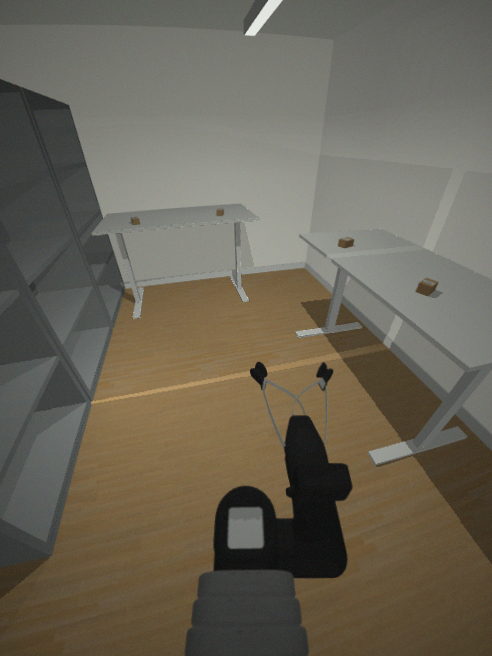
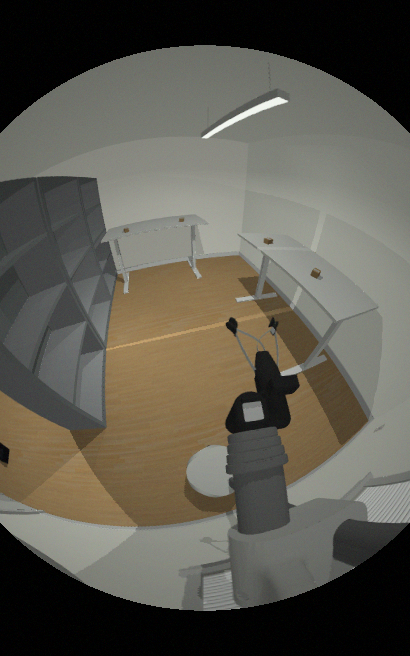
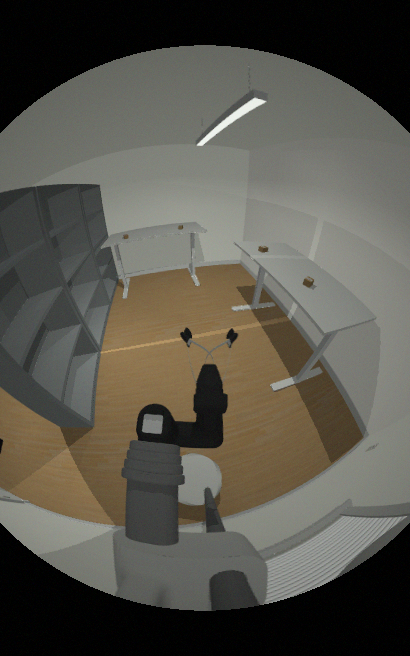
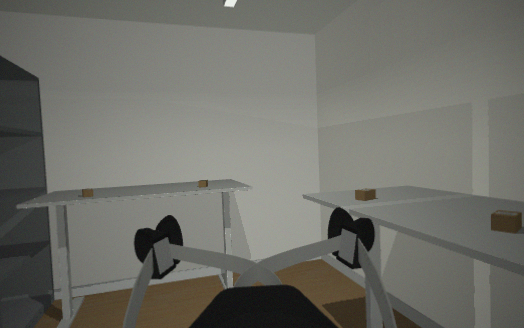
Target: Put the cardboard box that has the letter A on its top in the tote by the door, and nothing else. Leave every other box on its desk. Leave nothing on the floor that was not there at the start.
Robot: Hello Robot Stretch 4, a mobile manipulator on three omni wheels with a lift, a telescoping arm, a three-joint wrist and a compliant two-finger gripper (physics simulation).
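Places are measured from the robot's base along level axes (x left, y back, z up), in metres.
Where they show: gripper, fingertip midpoint: (image 1: 290, 364) (image 2: 251, 318) (image 3: 208, 329) (image 4: 255, 231); robot's base, link origin: (image 2: 214, 469) (image 3: 193, 478).
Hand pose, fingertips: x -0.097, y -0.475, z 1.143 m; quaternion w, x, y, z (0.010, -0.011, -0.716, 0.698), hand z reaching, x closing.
Each offset is from my fingertips to the top centre of the thing. "pt": to the spot under its first point. Level surfaces: height alone.
My gripper (image 1: 291, 374) (image 2: 252, 325) (image 3: 209, 336) (image 4: 255, 231) is open and empty, above the floor and away from both desks. Two small brown cardboard boxes stand apart on the right desk: a nearer box @[dx -0.817, dy -0.712, dz -0.170 m] (image 1: 426, 286) (image 2: 315, 273) (image 3: 308, 282) (image 4: 506, 221) and a farther box @[dx -0.626, dy -1.378, dz -0.170 m] (image 1: 345, 242) (image 2: 268, 241) (image 3: 263, 249) (image 4: 365, 194). On the back desk stand a left box (image 1: 135, 220) (image 2: 126, 230) (image 3: 125, 236) (image 4: 87, 192) and a right box (image 1: 219, 211) (image 2: 181, 219) (image 3: 180, 227) (image 4: 203, 183). No letter can be read on any box. The tote does not show.
The right desk @[dz -0.220 m] (image 1: 391, 286) (image 4: 440, 220) runs along the right wall. The back desk (image 1: 177, 216) (image 4: 145, 191) stands before the far wall. A tall grey shelf unit @[pt dx +1.054, dy +0.105, dz -1.151 m] (image 1: 51, 548) (image 2: 102, 420) lines the left side. Desk feet @[pt dx -0.793, dy -0.339, dz -1.145 m] (image 1: 391, 454) reach onto the floor at the right.
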